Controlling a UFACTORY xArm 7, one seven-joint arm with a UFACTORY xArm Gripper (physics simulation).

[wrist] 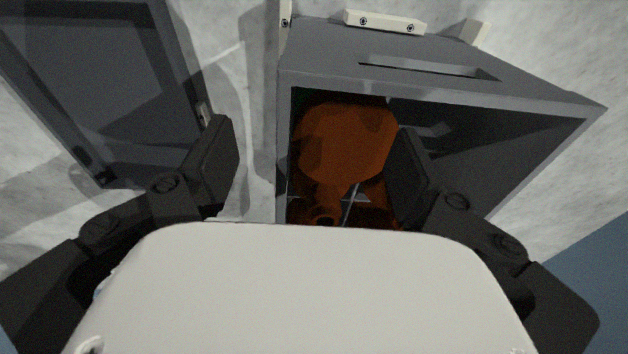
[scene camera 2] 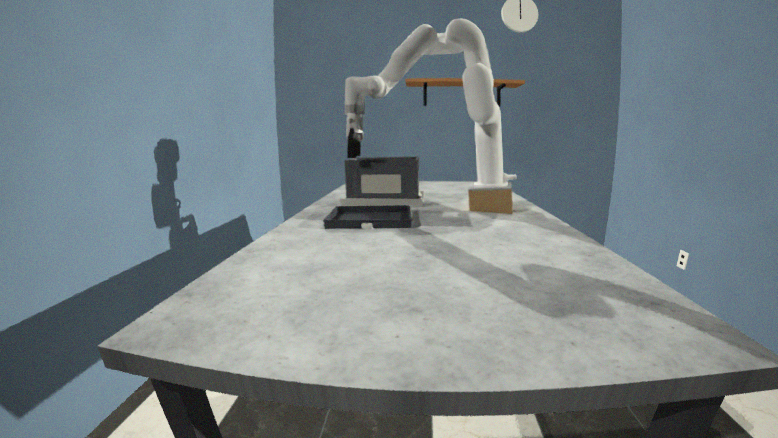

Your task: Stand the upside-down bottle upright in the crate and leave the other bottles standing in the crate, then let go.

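Pixels of known places: gripper, between the fingertips: (wrist: 313,143) (scene camera 2: 354,156); arm's base, origin of its link: (scene camera 2: 490,185).
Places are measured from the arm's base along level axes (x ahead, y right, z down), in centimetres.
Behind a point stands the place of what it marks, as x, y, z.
The grey crate (scene camera 2: 409,187) {30.0, 0.6, 1.2} (wrist: 320,79) {54.1, 2.4, -9.2} stands open-topped on the table; its walls hide the bottles in scene camera 2. In the wrist view a broad orange end (wrist: 345,140) {49.9, 4.8, -8.0} faces up inside it, apparently the base of the upside-down bottle. Just below it in that view is an orange bottle neck (wrist: 327,205) {42.0, 5.0, -7.0} with its dark mouth up. More orange shows at the lower right, in shadow. My gripper (scene camera 2: 353,155) {51.1, 2.5, -10.3} (wrist: 313,143) {51.1, 2.5, -10.3} is open and empty, pointing down at the crate. One finger is outside the crate's left wall in the wrist view; the other is over the opening, beside the broad orange end.
A dark shallow tray (scene camera 2: 391,223) {33.0, -29.4, 7.0} (wrist: 175,55) {49.2, -12.0, 6.7} lies on the table (scene camera 2: 348,304) {34.3, -73.1, 8.3} beside the crate. Pale strips (wrist: 385,23) {55.1, 9.4, 5.3} border the crate's foot. The arm's base stands on a wooden block (scene camera 2: 489,200) {1.7, -7.3, 4.2} to the right in scene camera 2.
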